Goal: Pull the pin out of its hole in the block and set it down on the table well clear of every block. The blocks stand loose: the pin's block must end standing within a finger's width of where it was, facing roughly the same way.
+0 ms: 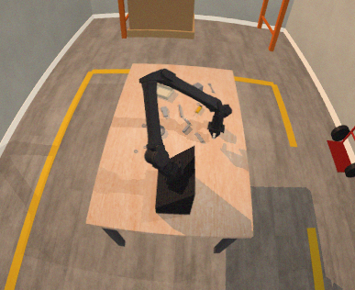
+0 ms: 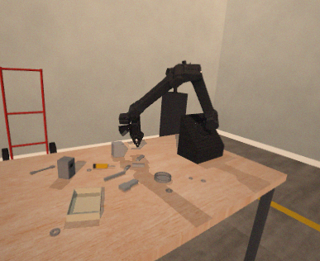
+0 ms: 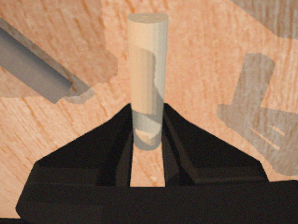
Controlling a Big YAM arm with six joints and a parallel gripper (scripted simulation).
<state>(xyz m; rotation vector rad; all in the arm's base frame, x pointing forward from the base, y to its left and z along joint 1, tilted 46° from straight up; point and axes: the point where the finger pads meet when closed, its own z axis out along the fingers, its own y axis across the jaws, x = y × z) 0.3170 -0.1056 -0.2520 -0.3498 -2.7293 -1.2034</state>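
My gripper is now 20 mm short of the pale pin and 10 mm to the left of it. Also, from my hand: darker grey block 460 mm ahead, 70 mm to the left; yellow-handled screwdriver 280 mm ahead, 70 mm to the left, 40 mm below; light grey block 110 mm ahead, 30 mm to the right, 10 mm below.
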